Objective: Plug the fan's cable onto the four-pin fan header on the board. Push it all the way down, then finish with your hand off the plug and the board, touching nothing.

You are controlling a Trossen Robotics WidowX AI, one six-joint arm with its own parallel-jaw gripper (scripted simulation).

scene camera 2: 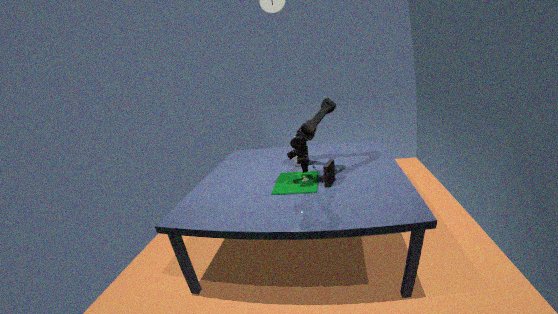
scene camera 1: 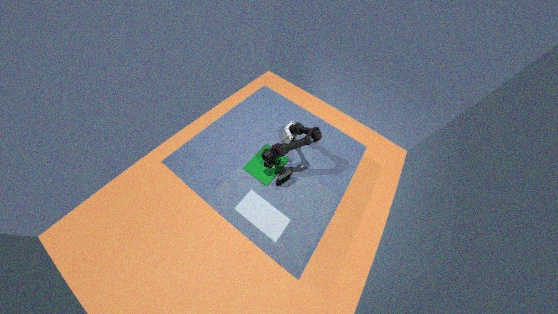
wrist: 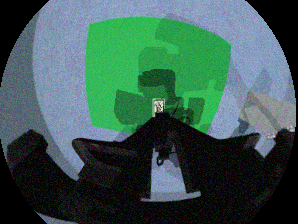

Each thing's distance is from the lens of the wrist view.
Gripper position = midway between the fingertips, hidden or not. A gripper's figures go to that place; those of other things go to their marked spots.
my gripper (wrist: pixel 162 120): 10 cm
green board (wrist: pixel 129 62): 15 cm
